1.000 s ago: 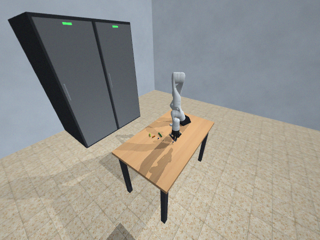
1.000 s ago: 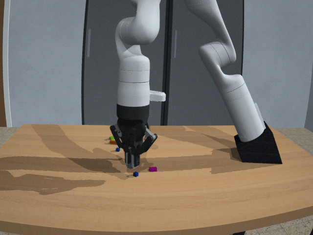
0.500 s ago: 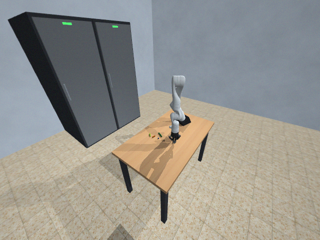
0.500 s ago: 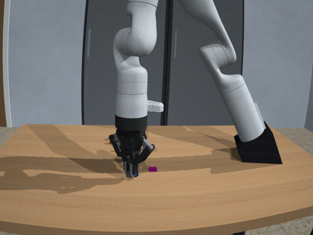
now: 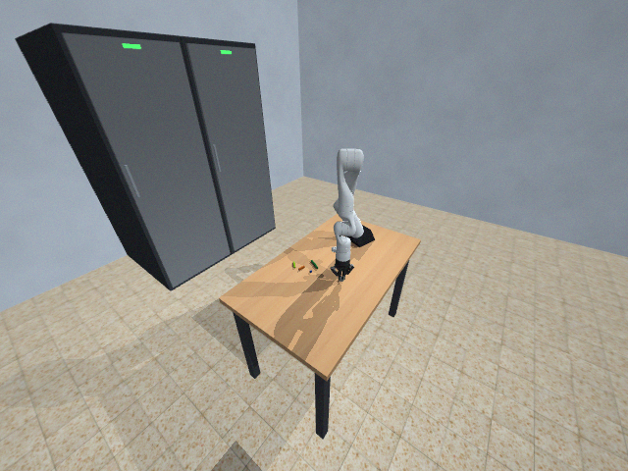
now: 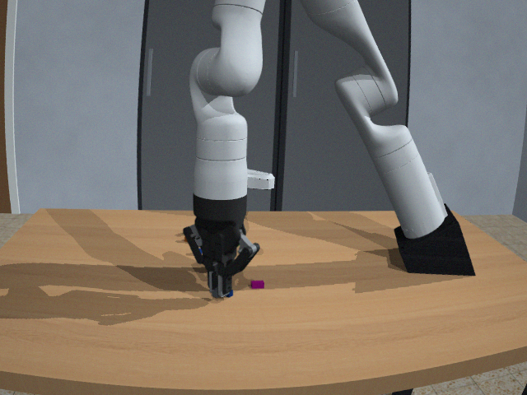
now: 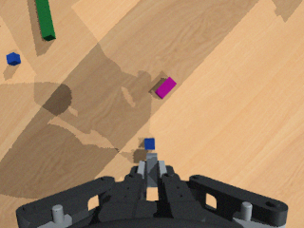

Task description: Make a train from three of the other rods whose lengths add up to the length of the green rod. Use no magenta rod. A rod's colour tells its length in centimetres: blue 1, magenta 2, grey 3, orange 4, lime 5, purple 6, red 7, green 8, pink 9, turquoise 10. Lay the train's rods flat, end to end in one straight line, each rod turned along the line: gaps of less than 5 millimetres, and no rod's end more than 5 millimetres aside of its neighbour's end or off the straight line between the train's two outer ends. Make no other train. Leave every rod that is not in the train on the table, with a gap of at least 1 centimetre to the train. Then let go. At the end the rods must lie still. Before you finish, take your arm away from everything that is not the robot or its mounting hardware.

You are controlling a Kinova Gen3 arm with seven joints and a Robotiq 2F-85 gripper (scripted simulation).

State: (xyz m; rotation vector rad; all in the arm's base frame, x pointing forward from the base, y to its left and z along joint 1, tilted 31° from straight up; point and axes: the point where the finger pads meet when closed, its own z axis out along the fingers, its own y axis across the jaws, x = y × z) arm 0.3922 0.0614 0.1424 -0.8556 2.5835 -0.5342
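Right now my hand is 2 cm above the grey rod. Also, from my hand: orange rod: 2 cm behind, 25 cm to the right, 3 cm below; green rod: 8 cm behind, 19 cm to the right, 3 cm below; magenta rod: 7 cm behind, 3 cm to the right, 3 cm below.
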